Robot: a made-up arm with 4 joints.
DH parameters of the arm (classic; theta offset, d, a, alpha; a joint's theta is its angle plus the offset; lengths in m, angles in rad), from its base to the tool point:
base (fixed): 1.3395 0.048 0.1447 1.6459
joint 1: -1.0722 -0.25 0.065 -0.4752
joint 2: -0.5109 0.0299 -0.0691 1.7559
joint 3: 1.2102 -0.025 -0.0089 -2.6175
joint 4: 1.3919 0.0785 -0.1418 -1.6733
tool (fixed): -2.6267 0.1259 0 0
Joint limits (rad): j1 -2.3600..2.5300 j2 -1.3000..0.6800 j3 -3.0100..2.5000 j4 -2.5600..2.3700
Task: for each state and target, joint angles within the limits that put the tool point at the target. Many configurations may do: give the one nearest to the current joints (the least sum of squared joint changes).
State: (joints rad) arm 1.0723 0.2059 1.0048 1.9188
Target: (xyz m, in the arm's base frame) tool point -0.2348 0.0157 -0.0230
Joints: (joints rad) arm 1.8086 0.4352 1.0996 1.8101
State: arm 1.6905 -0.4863 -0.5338 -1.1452
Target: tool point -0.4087 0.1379 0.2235
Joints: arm 2.1030 -0.4698 -0.3853 -0.9391
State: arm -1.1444 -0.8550 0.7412 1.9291
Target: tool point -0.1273 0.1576 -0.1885
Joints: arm -1.8350 -0.9772 0.4476 2.2119
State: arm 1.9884 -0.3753 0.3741 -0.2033
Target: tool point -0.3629 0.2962 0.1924
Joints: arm 2.0574 -0.4246 0.7831 -0.5364
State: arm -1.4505 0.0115 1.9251 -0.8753
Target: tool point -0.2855 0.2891 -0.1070
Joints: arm -0.6494 0.5153 1.4069 -0.9802
